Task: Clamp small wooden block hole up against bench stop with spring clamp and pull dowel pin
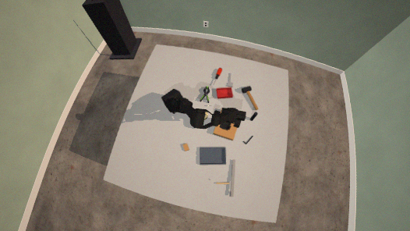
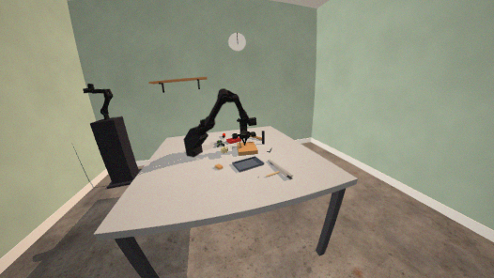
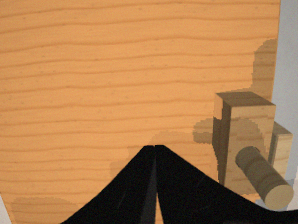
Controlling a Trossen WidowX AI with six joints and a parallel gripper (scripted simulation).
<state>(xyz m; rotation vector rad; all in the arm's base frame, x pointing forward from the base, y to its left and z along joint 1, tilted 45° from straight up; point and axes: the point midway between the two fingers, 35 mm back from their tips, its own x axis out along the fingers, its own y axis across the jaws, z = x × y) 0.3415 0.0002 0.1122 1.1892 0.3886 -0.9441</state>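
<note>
Right now my hand is 4 cm past the dowel pin, 3 cm above it and 1 cm to the right of it. From my hand the other things lie so: small wooden block (4 cm below, 4 cm behind, 1 cm to the left); then bench stop (5 cm behind, 4 cm below, 2 cm to the left); then wooden board (7 cm below, 2 cm ahead).
</note>
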